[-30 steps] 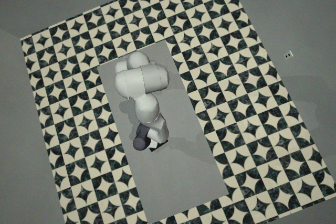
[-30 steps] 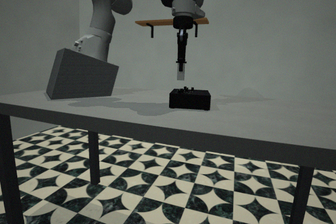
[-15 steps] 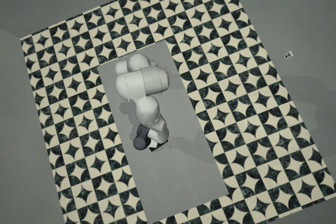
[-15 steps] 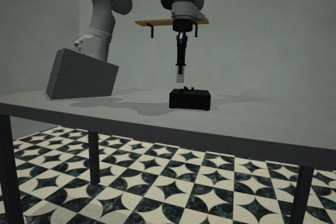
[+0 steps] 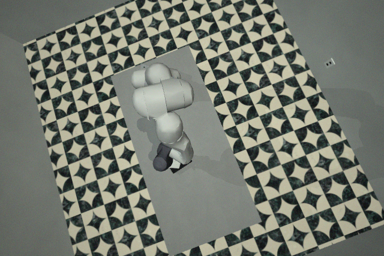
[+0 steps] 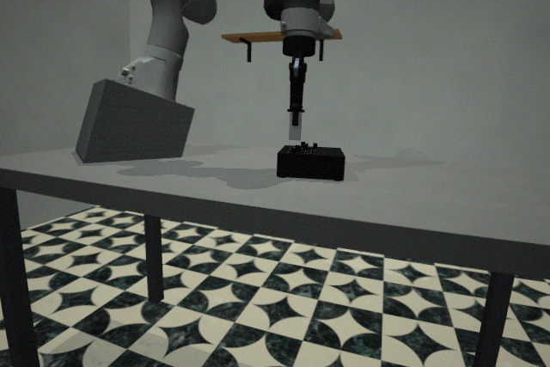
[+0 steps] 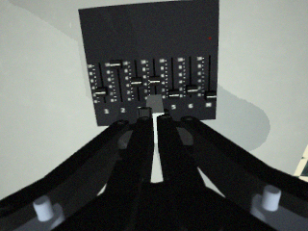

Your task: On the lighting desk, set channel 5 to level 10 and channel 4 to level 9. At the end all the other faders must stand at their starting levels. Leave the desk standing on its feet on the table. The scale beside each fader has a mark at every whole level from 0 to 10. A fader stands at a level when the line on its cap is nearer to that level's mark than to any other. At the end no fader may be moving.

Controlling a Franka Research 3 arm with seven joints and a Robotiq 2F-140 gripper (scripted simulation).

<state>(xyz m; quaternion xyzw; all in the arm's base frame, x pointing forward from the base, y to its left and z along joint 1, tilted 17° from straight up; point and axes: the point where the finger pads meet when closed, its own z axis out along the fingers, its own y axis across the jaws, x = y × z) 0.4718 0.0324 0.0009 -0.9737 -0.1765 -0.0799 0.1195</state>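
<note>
Right now the channel 4 fader cap is 3 cm ahead of my hand, 1 cm to the left of it and 5 cm below it. Also, from my hand: channel 5 fader cap: 2 cm ahead, 2 cm to the right, 5 cm below; channel 6 fader cap: 3 cm ahead, 4 cm to the right, 5 cm below; channel 2 fader cap: 3 cm ahead, 6 cm to the left, 5 cm below.
</note>
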